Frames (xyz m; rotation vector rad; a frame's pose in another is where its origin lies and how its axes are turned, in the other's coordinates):
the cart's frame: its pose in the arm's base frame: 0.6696 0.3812 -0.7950 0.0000 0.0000 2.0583
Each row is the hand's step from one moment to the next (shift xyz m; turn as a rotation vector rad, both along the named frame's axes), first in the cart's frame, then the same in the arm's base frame.
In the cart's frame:
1: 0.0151 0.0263 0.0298 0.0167 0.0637 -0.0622
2: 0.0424 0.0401 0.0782 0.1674 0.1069 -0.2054
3: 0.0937 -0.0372 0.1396 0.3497 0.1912 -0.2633
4: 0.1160 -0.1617 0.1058 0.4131 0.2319 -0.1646
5: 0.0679 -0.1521 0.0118 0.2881 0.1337 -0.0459
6: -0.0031 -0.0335 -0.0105 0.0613 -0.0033 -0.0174
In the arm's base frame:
1: -0.0303 0.0010 0.0298 -0.0641 -0.0151 -0.0622
2: -0.0553 0.0187 0.0782 -0.1729 0.0978 -0.2054
3: -0.0110 0.1002 0.1396 -0.3327 0.2194 -0.2633
4: 0.0885 0.1782 0.1058 -0.3984 0.2563 -0.1646
5: 0.1026 0.1312 0.0118 -0.2531 0.1919 -0.0459
6: 0.0310 0.0130 -0.0105 -0.0258 0.0557 -0.0174

